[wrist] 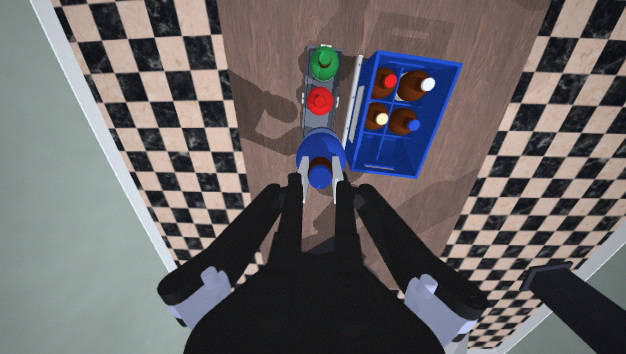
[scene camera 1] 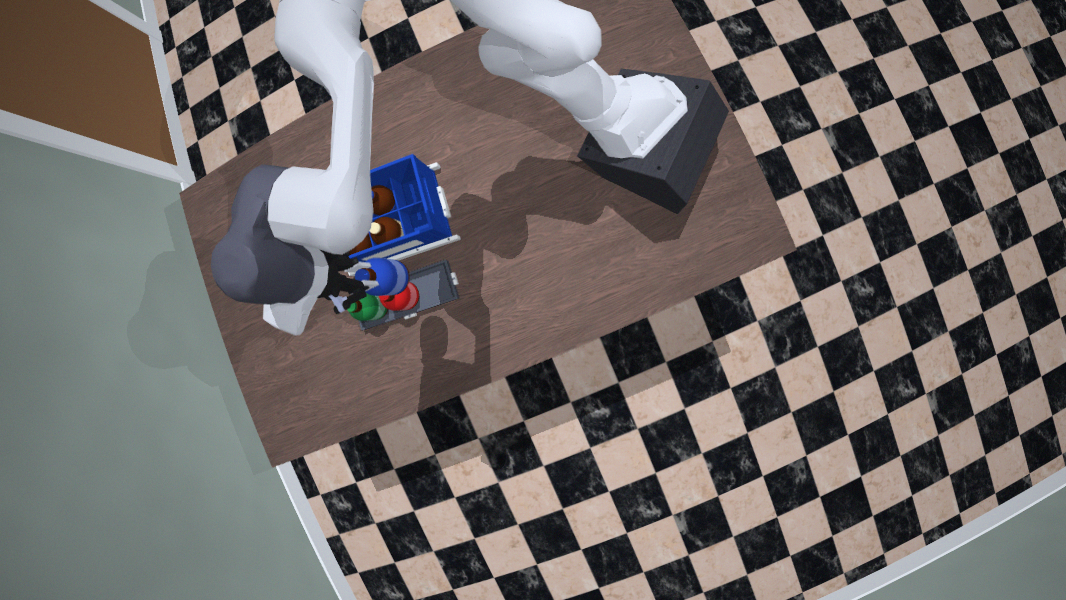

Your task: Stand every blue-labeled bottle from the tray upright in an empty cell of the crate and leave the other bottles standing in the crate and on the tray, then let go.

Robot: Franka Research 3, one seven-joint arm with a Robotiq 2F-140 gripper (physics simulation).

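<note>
My gripper is shut on the neck of the blue-labeled bottle, which hangs about upright, high above the tray. The grey tray holds a green bottle and a red bottle, both standing. The blue crate stands beside the tray. In the wrist view its cells hold brown bottles with a red cap, a white cap, a cream cap and a blue cap. The two cells at its near end in the wrist view are empty.
The crate's raised walls and thin dividers stand to the right of the held bottle in the wrist view. A white rail runs along the crate's side facing the tray. The robot's dark base block is on the table.
</note>
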